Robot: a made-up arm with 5 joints.
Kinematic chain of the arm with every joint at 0, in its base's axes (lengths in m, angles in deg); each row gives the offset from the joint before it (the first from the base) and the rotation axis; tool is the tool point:
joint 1: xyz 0 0 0.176 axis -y
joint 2: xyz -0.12 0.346 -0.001 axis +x
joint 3: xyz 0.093 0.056 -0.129 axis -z
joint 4: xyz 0 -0.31 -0.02 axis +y
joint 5: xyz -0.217 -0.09 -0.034 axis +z
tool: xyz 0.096 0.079 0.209
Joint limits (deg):
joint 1: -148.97..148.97
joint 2: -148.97..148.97
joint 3: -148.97..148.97
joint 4: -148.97..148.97
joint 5: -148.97..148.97
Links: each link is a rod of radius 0.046 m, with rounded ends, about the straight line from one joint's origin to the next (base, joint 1, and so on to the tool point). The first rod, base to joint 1, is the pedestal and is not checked.
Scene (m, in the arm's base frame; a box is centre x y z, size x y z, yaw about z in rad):
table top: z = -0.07
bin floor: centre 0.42 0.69 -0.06 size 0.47 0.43 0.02 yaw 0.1
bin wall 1: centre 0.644 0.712 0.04 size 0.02 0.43 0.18 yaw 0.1
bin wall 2: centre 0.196 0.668 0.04 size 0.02 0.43 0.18 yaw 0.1
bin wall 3: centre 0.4 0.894 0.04 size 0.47 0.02 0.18 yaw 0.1
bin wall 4: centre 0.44 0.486 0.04 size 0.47 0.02 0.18 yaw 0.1
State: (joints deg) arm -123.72 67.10 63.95 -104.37 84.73
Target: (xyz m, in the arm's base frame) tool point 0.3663 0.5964 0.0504
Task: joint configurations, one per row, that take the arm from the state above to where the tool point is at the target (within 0.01 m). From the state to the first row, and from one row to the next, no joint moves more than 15 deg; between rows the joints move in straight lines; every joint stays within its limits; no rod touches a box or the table.
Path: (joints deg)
1: -128.77 67.70 71.41 -91.31 75.60
2: -133.82 68.30 78.87 -78.24 66.48
3: -138.87 68.91 86.33 -65.18 57.35
4: -143.92 69.51 93.79 -52.12 48.22
5: -148.97 70.11 101.25 -39.06 39.09

